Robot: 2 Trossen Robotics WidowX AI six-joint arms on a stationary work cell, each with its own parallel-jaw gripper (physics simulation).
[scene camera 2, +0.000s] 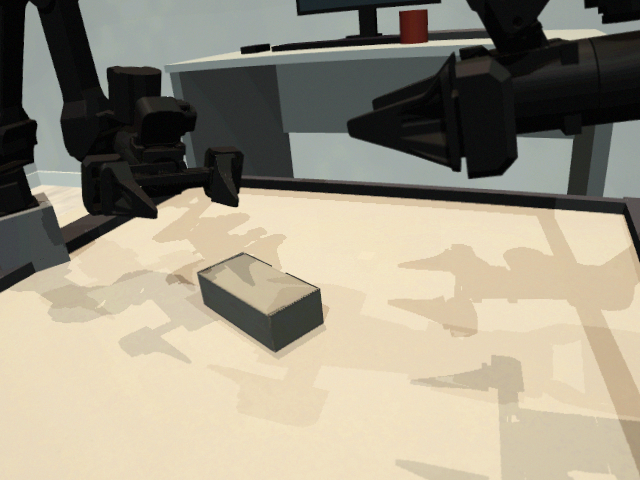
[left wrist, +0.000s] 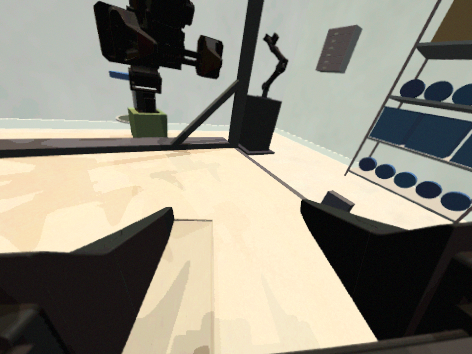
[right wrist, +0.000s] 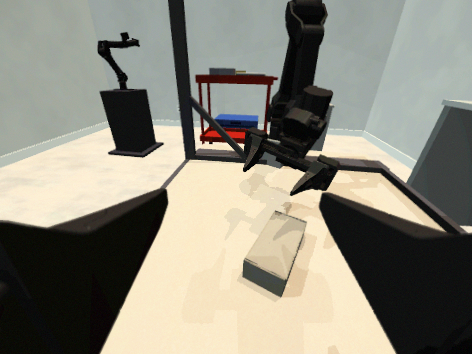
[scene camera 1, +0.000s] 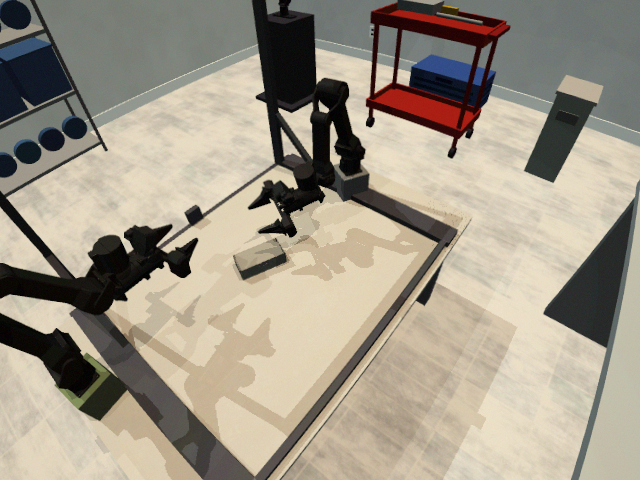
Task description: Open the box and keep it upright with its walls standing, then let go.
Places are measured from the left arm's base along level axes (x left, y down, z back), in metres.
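Pixels of known places: left gripper, between the fingertips: [scene camera 2: 198, 208] [left wrist: 238, 209] [right wrist: 266, 181] [scene camera 1: 253, 220]; right gripper, between the fingertips: [scene camera 2: 362, 116] [left wrist: 192, 57] [right wrist: 245, 197] [scene camera 1: 184, 232]; left arm's base, origin of its link: [scene camera 2: 16, 207] [right wrist: 276, 137] [scene camera 1: 350, 169]; right arm's base, origin of its link: [left wrist: 147, 111] [scene camera 1: 82, 379].
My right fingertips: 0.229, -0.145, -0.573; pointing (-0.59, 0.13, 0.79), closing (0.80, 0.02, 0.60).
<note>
For each thing: its top centre in the pictures, then the offset to it from my right fingertips, as dx, dy, dz. Level surfaces: height alone.
- small dark grey box, centre of its top: [scene camera 2: 254, 279] [left wrist: 179, 269] [right wrist: 279, 238] [scene camera 1: 258, 253] -0.027, +0.195, +0.168
- table, height of its surface: dy +0.242
- small dark block, centre of its top: [left wrist: 340, 196] [scene camera 1: 191, 209] -0.307, +0.185, +0.007
A small dark grey box [scene camera 1: 260, 258] [scene camera 2: 258, 294] [left wrist: 195, 295] [right wrist: 275, 247] with a pale flat top sits closed and upright on the table [scene camera 1: 330, 315] [scene camera 2: 155, 413]. My left gripper [scene camera 1: 254, 219] [scene camera 2: 196, 210] [left wrist: 238, 209] [right wrist: 266, 181] is open and empty, above the table close to the box's upper end in scene camera 1. In the left wrist view its left finger hides part of the box. My right gripper [scene camera 1: 184, 232] [scene camera 2: 360, 115] [right wrist: 245, 197] is open and empty, raised above the table, left of the box in scene camera 1, apart from it.
A small dark block [scene camera 1: 193, 214] [left wrist: 338, 201] stands at the table's edge. A dark upright post [scene camera 1: 267, 77] [left wrist: 245, 75] [right wrist: 181, 80] rises at a corner. A dark raised rim [scene camera 1: 361, 343] [scene camera 2: 413, 192] runs along the table. A red cart [scene camera 1: 439, 31] stands beyond the left arm.
</note>
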